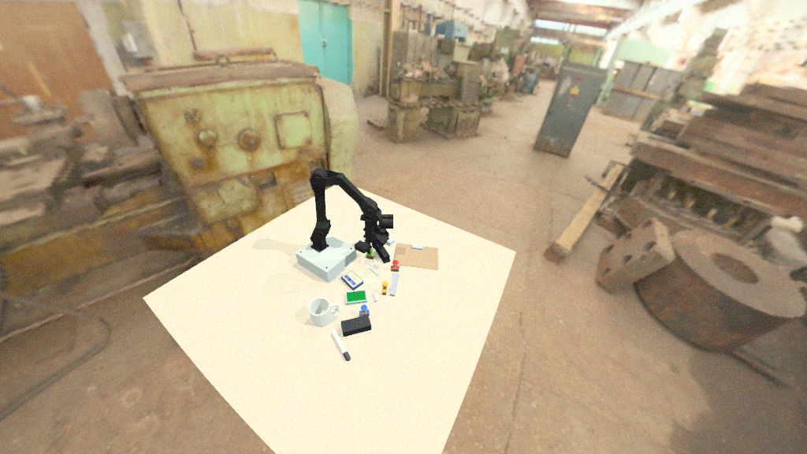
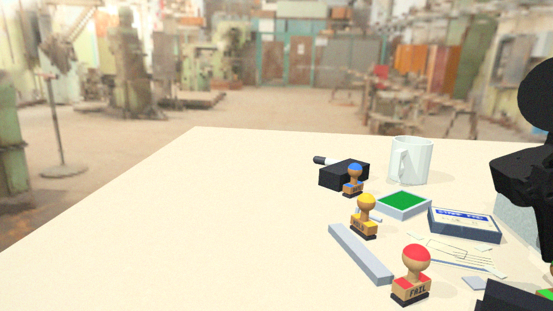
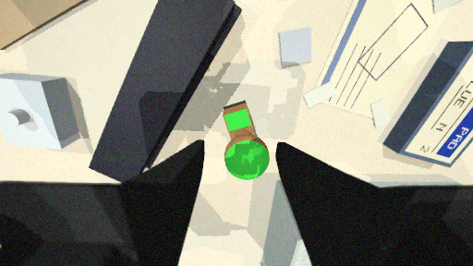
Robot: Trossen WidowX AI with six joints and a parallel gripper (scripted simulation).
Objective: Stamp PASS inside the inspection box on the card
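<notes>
Now: gripper tip 30 mm above the PASS stamp. Round my gripper tip: card: 60 mm ahead, 100 mm to the right, 50 mm below; red FAIL stamp: 140 mm ahead, 30 mm below; blue stamp pad box: 30 mm ahead, 170 mm to the right, 30 mm below.
</notes>
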